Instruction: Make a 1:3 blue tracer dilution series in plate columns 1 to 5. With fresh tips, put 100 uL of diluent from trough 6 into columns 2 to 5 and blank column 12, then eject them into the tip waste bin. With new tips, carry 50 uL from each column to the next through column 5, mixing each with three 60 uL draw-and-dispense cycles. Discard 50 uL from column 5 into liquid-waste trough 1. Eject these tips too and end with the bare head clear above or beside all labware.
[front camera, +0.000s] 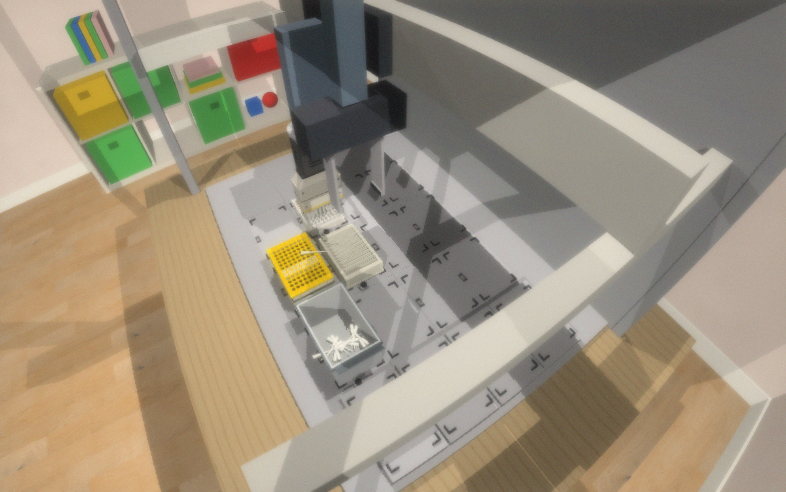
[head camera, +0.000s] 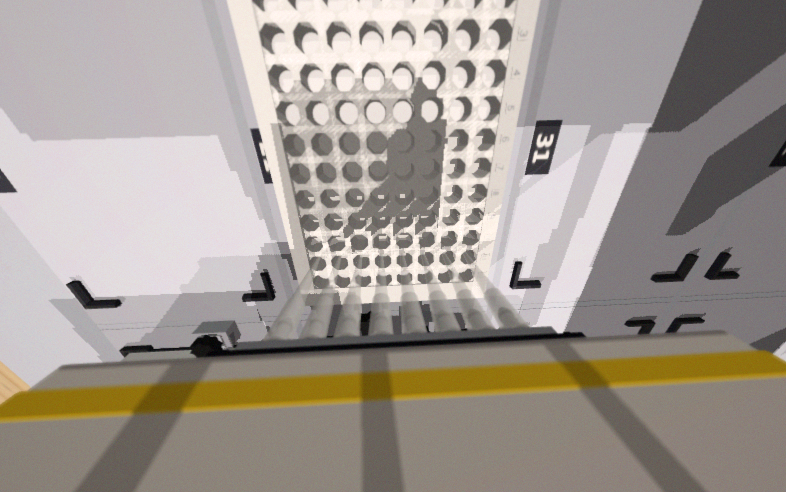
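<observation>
The pipetting head (front camera: 314, 186) (head camera: 290, 446) is low at the cream well plate (front camera: 329, 225) (head camera: 288, 197). A row of translucent tips (head camera: 381, 316) is on the head, near the plate's column 12 edge; their exact height cannot be told. Columns 3 to 5 show pale contents; column 1 is out of the head view. The parked plate gripper (front camera: 356, 200) hangs beside the head with its fingers apart and nothing between them. The yellow tip rack (front camera: 291, 242) has a loose tip (front camera: 310, 252) lying on top. The ribbed trough (front camera: 365, 276) is beside it. The tip waste bin (front camera: 355, 360) holds a heap of used tips.
The dark gantry carriage (front camera: 345, 124) is above the plate. A long pale rail (front camera: 440, 382) crosses the deck's front. A grey post (front camera: 156, 104) stands at the left, with a shelf unit (front camera: 95, 165) of coloured boxes behind. Black corner brackets (head camera: 95, 298) mark deck positions around the plate.
</observation>
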